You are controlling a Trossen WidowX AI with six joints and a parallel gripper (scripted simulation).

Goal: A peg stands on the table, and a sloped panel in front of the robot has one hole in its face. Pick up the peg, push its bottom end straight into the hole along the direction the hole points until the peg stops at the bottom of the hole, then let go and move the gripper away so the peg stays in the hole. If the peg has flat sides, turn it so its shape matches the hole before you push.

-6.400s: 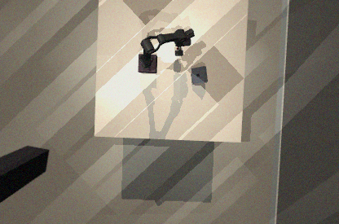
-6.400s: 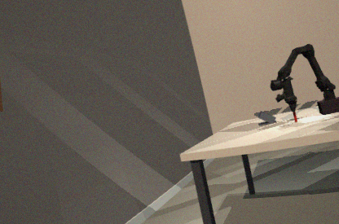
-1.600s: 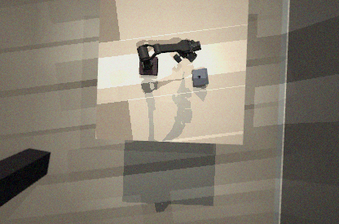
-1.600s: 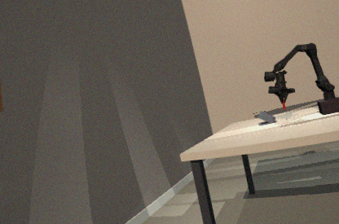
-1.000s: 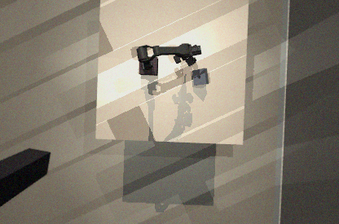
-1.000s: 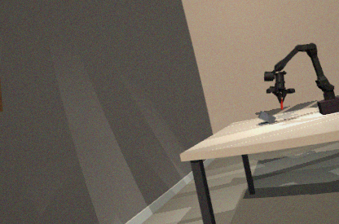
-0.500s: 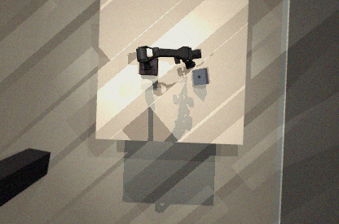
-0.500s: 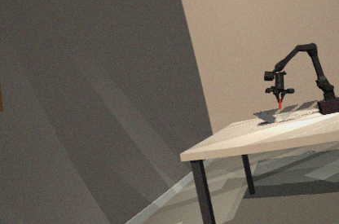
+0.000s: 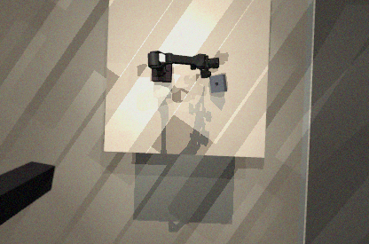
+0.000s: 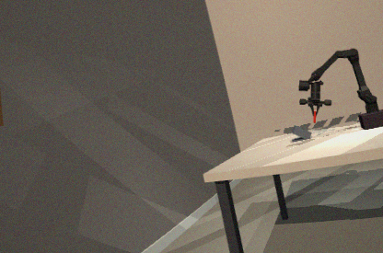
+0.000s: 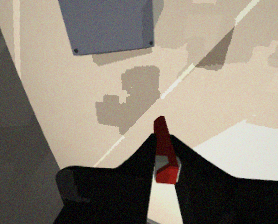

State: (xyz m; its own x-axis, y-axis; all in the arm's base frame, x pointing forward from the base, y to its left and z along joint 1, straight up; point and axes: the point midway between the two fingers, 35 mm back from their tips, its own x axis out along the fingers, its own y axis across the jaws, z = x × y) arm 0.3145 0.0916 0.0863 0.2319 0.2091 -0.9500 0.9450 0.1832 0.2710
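My gripper tip is 13 cm short of the grey-blue sloped panel, 11 cm to the left of it and 9 cm above it. From my gripper tip the other things lie so: red peg: 2 cm above.
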